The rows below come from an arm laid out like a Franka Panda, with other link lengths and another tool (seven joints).
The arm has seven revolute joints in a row. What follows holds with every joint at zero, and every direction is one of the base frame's. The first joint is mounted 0.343 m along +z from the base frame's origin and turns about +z. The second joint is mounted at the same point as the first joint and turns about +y. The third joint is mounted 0.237 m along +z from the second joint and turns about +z. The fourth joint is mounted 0.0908 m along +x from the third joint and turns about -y. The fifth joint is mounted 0.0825 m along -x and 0.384 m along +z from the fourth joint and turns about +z. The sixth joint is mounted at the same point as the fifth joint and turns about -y. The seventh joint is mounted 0.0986 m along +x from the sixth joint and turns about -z. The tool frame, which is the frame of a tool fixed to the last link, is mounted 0.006 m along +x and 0.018 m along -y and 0.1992 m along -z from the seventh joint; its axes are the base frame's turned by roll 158.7, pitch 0 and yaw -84.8 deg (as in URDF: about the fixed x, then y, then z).
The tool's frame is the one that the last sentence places.
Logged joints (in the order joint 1, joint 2, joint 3, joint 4, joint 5, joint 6, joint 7), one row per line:
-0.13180, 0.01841, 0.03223, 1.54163, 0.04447, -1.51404, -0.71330
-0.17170, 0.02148, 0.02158, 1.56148, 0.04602, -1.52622, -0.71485
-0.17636, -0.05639, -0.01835, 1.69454, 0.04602, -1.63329, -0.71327
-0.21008, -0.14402, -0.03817, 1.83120, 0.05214, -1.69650, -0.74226
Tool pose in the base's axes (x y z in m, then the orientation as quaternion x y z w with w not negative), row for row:
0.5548, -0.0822, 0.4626, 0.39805, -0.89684, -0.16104, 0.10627
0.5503, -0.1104, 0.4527, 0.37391, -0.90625, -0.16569, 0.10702
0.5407, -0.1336, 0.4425, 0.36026, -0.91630, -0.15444, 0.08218
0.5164, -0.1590, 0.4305, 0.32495, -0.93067, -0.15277, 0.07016
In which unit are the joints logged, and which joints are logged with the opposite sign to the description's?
The joints are logged in radians. Opposite sign: joint 4, joint 5, joint 6, joint 7.
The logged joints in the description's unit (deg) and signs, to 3 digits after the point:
-7.552, 1.055, 1.847, -88.329, -2.548, 86.748, 40.869
-9.838, 1.231, 1.236, -89.466, -2.637, 87.446, 40.958
-10.105, -3.231, -1.051, -97.090, -2.637, 93.581, 40.867
-12.037, -8.252, -2.187, -104.920, -2.987, 97.202, 42.528

